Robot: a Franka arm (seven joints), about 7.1 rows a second.
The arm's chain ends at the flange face. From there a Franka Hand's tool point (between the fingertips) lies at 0.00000 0.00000 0.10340 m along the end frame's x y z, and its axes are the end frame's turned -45 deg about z.
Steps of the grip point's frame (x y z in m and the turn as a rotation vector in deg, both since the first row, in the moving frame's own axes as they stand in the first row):
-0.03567 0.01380 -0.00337 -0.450 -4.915 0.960
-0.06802 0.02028 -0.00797 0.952 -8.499 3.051
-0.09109 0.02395 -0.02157 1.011 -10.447 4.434
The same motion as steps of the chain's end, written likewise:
-0.00972 0.02819 -0.00299 -3.794 -3.157 0.960
-0.02149 0.05317 -0.00682 -5.337 -6.683 3.051
-0.03249 0.06995 -0.01984 -6.672 -8.102 4.434

